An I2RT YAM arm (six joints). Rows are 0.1 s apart.
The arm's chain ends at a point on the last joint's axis. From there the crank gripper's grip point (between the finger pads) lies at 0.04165 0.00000 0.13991 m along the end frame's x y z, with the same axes.
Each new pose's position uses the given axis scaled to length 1; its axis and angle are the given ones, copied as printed.
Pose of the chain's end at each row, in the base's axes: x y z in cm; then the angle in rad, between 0 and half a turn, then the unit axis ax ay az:
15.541 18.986 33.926 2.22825 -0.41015 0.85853 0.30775
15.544 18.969 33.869 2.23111 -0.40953 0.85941 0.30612
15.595 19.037 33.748 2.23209 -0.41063 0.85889 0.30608
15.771 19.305 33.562 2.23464 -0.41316 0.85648 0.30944
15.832 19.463 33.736 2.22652 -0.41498 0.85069 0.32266
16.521 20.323 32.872 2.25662 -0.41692 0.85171 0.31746
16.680 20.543 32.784 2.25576 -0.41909 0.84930 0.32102
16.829 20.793 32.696 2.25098 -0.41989 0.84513 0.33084
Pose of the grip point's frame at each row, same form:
20.787 28.136 23.834 2.22825 -0.41015 0.85853 0.30775
20.783 28.075 23.733 2.23111 -0.40953 0.85941 0.30612
20.816 28.143 23.603 2.23209 -0.41063 0.85889 0.30608
20.901 28.484 23.436 2.23464 -0.41316 0.85648 0.30944
20.865 28.945 23.844 2.22652 -0.41498 0.85069 0.32266
21.263 29.624 22.669 2.25662 -0.41692 0.85171 0.31746
21.369 29.927 22.632 2.25576 -0.41909 0.84930 0.32102
21.432 30.396 22.712 2.25098 -0.41989 0.84513 0.33084

